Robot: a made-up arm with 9 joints.
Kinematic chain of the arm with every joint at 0, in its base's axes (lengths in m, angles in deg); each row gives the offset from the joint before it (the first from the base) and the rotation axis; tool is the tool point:
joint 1: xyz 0 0 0.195 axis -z
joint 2: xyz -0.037 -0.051 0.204 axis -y
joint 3: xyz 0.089 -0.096 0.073 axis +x
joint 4: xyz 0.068 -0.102 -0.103 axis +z
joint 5: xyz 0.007 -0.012 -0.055 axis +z
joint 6: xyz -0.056 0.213 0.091 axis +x
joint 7: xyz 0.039 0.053 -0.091 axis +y
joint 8: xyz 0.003 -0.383 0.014 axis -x
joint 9: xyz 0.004 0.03 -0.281 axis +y
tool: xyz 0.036 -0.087 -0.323
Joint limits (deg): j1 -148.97..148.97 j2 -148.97..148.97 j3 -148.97..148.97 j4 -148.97..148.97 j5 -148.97..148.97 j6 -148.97..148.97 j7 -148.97..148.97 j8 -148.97..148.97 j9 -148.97..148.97
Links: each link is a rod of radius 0.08 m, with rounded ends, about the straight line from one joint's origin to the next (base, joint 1, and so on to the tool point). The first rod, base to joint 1, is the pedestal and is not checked.
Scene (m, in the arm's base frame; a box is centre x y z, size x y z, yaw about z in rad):
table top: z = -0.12
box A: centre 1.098 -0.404 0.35 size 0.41 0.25 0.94 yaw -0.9
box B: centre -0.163 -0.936 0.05 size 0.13 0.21 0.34 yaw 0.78
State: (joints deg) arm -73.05 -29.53 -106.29 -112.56 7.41 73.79 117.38 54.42 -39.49
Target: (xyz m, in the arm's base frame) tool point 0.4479 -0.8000 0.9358
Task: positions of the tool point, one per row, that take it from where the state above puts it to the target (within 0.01 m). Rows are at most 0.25 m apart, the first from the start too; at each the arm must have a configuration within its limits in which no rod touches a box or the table.
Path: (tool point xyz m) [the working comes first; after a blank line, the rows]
Joints at the target: -30.64 -3.20 -125.97 -100.79 19.21 55.23 116.91 70.16 -24.41
Straight joint move there: touches box A.

1: 1.0866 0.0355 0.4588
2: 1.0290 -0.0207 0.6049
3: 0.9166 -0.0817 0.7452
4: 0.7518 -0.1354 0.8579
5: 0.5489 -0.1682 0.9258
6: 0.6360 -0.3073 0.9424
7: 0.6572 -0.4740 0.9433
8: 0.5955 -0.6488 0.9373
9: 0.4479 -0.8000 0.9358

